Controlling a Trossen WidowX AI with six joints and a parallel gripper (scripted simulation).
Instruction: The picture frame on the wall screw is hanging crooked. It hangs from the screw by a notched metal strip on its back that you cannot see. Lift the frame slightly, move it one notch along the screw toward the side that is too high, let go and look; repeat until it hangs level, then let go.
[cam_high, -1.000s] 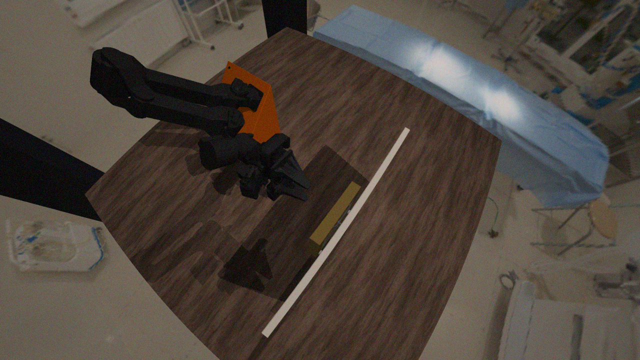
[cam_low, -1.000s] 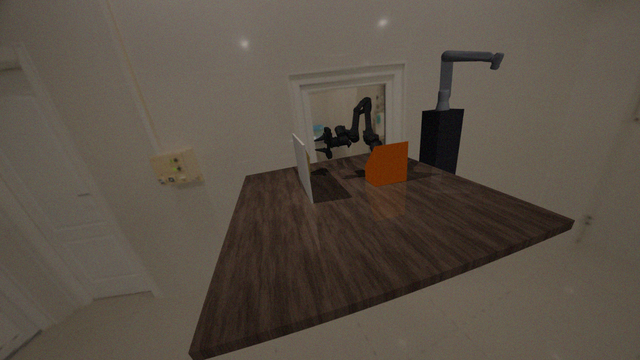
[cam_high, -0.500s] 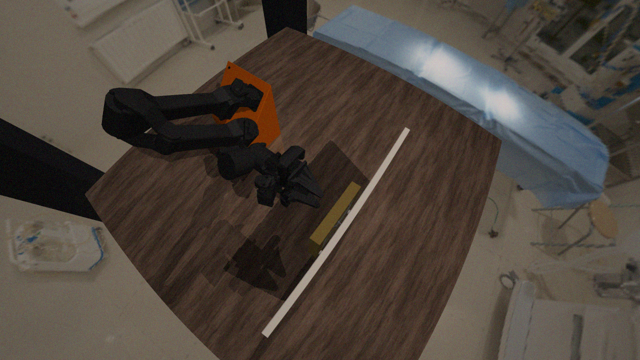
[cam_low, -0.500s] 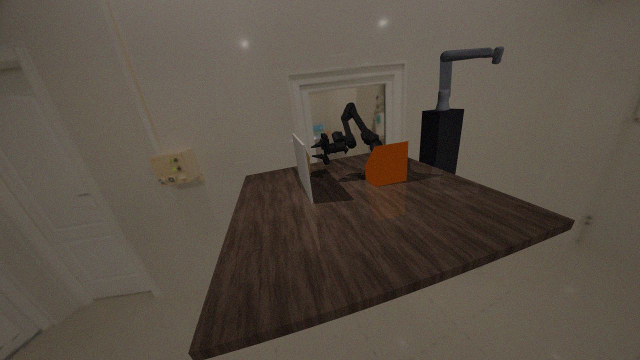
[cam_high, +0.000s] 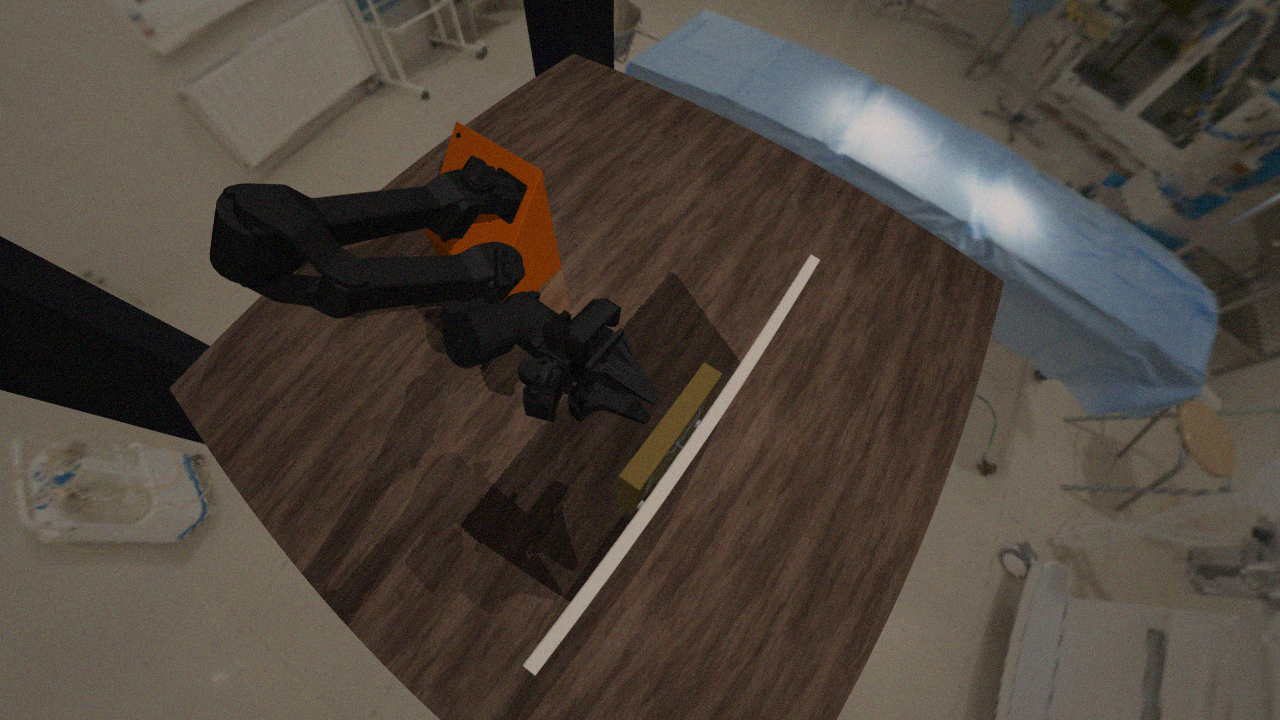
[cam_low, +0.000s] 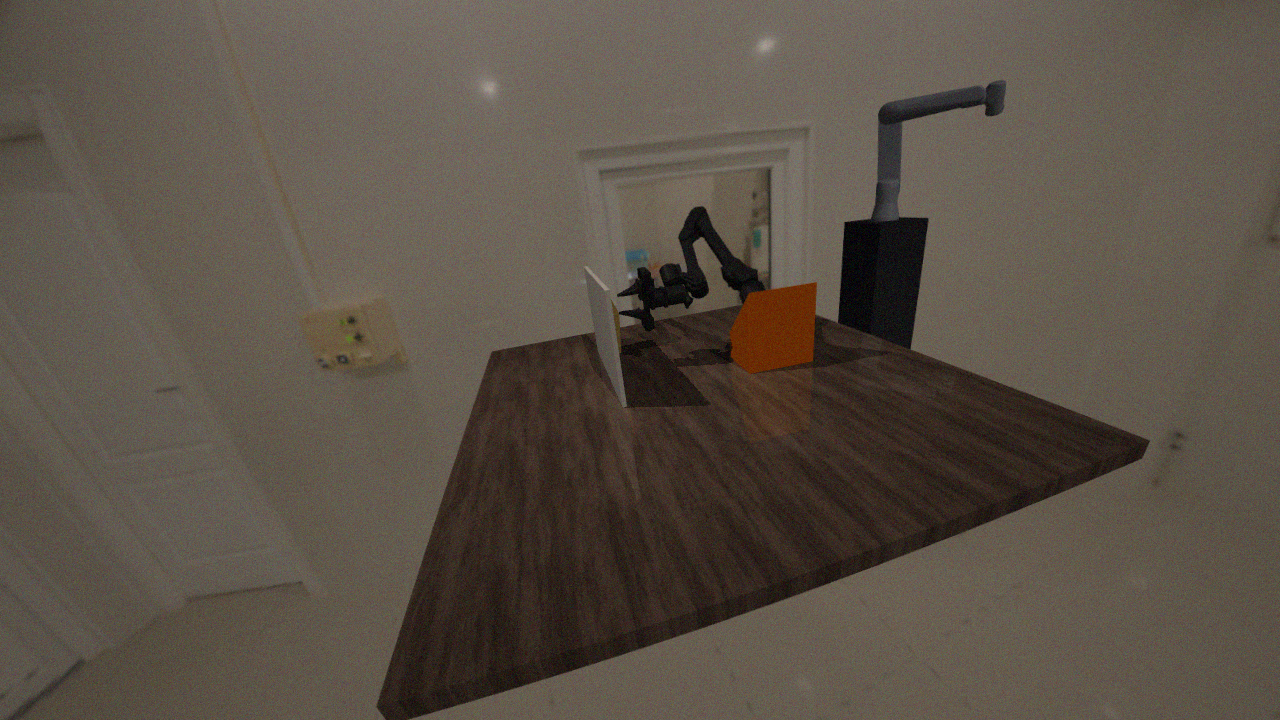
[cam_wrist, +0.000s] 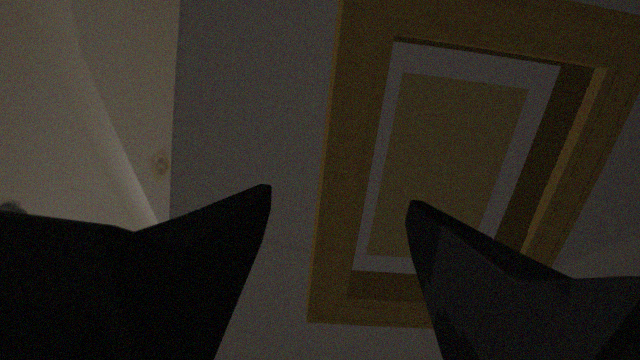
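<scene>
Now: gripper tip 50 mm above the yellow picture frame and 40 mm short of it. Also, from my gripper tip: white wall panel 70 mm below, 50 mm ahead, 10 mm to the right.
</scene>
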